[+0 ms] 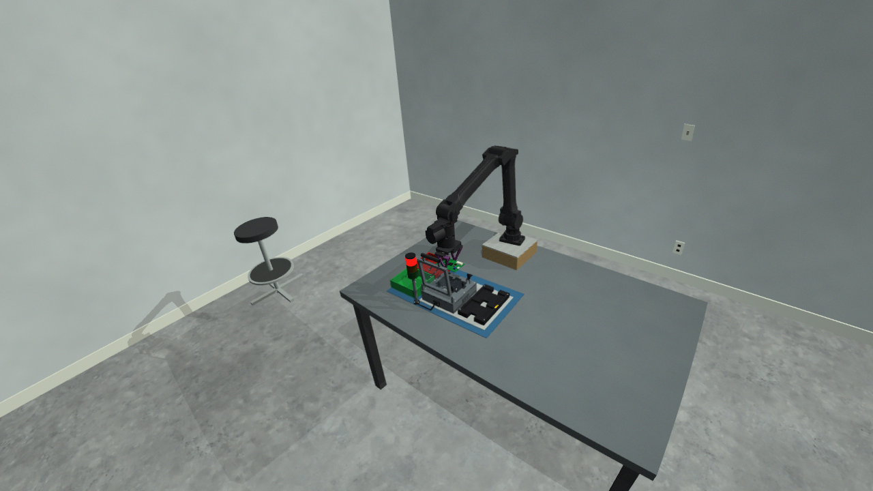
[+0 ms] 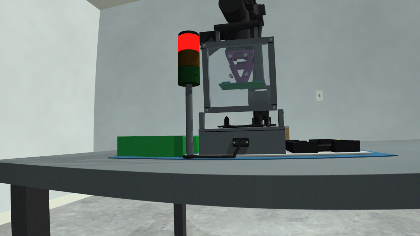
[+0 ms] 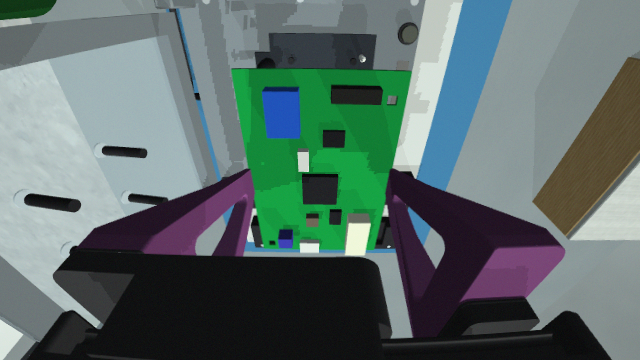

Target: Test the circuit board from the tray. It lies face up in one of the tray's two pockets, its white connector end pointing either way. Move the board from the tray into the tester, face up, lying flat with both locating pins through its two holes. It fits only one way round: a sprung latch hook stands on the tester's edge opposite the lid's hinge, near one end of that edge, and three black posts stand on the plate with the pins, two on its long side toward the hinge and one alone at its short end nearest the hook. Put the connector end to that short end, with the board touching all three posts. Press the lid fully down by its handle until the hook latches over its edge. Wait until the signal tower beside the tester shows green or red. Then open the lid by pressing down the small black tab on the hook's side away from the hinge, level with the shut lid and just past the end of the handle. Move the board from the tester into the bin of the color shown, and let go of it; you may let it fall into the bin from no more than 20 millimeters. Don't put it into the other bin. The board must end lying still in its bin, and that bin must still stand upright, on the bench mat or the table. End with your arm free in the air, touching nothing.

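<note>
My hand is 180 mm to the left of the red bin, 160 mm above it and 130 mm past it. From my hand the other things lie so: green circuit board right at my hand; then black tester plate 110 mm below, 10 mm to the left, 10 mm ahead; then clear lid 110 mm ahead, 10 mm to the right, 10 mm above.
</note>
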